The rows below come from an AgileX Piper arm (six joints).
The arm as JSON. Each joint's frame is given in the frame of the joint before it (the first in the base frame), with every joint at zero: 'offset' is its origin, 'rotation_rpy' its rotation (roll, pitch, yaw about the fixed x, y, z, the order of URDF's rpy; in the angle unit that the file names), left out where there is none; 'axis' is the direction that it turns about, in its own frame. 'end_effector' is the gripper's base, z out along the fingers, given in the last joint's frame.
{
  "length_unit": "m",
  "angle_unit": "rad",
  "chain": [
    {
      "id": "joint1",
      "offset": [
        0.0,
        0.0,
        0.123
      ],
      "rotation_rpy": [
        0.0,
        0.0,
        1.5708
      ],
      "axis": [
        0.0,
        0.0,
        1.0
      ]
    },
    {
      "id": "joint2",
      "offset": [
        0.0,
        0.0,
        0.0
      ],
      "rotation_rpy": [
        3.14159,
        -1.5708,
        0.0
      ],
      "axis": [
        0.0,
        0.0,
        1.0
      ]
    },
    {
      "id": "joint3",
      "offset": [
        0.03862,
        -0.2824,
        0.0
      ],
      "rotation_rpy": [
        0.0,
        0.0,
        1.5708
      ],
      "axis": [
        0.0,
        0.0,
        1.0
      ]
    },
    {
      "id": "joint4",
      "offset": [
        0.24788,
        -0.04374,
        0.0
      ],
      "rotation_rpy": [
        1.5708,
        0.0,
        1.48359
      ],
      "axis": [
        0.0,
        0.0,
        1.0
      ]
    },
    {
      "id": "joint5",
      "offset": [
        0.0,
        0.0,
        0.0
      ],
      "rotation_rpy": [
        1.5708,
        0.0,
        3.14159
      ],
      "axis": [
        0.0,
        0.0,
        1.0
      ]
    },
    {
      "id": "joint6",
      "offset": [
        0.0,
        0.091,
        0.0
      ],
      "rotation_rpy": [
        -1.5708,
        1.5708,
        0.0
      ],
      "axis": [
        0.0,
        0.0,
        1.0
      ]
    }
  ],
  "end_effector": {
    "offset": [
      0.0,
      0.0,
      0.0
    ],
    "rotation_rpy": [
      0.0,
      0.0,
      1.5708
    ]
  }
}
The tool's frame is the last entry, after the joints.
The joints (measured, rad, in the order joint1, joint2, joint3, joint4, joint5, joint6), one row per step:
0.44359 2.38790 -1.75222 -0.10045 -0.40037 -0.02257
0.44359 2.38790 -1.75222 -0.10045 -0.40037 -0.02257
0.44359 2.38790 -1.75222 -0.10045 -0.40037 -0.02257
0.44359 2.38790 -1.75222 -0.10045 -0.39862 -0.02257
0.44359 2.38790 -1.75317 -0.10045 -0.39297 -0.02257
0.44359 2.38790 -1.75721 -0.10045 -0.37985 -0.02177
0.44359 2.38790 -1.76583 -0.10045 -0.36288 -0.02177
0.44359 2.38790 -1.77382 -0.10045 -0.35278 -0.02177
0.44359 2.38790 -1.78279 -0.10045 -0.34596 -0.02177
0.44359 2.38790 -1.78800 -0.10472 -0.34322 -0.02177
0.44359 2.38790 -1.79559 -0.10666 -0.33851 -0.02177
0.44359 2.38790 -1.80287 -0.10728 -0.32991 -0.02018
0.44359 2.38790 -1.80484 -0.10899 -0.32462 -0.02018
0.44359 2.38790 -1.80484 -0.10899 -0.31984 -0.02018
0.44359 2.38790 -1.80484 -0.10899 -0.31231 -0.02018
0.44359 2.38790 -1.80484 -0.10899 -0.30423 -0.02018
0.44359 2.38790 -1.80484 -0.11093 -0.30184 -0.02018
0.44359 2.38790 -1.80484 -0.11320 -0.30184 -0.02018
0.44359 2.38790 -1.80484 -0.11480 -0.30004 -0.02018
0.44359 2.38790 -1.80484 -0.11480 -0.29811 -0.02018
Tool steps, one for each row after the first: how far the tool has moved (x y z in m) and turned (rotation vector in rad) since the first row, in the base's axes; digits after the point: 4 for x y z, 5 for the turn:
0.0000 0.0000 0.0000 0.00000 0.00000 0.00000
0.0000 0.0000 0.0000 0.00000 0.00000 0.00000
0.0000 0.0000 -0.0002 -0.00083 0.00153 -0.00015
0.0000 0.0000 -0.0004 -0.00310 0.00563 -0.00063
0.0004 0.0000 -0.0003 -0.00689 0.01384 -0.00188
0.0012 0.0002 0.0009 -0.01122 0.02093 -0.00335
0.0020 0.0005 0.0026 -0.01256 0.02257 -0.00423
0.0029 0.0009 0.0048 -0.01192 0.02046 -0.00483
0.0034 0.0012 0.0062 -0.01434 0.01655 -0.00302
0.0041 0.0016 0.0082 -0.01484 0.01308 -0.00253
0.0048 0.0018 0.0098 -0.01488 0.01454 -0.00330
0.0049 0.0019 0.0099 -0.01791 0.01674 -0.00299
0.0049 0.0018 0.0095 -0.02017 0.02093 -0.00343
0.0048 0.0017 0.0088 -0.02374 0.02752 -0.00412
0.0047 0.0016 0.0081 -0.02757 0.03460 -0.00486
0.0046 0.0016 0.0079 -0.03026 0.03594 -0.00420
0.0046 0.0016 0.0079 -0.03208 0.03506 -0.00316
0.0046 0.0016 0.0077 -0.03422 0.03602 -0.00260
0.0046 0.0016 0.0076 -0.03513 0.03771 -0.00278

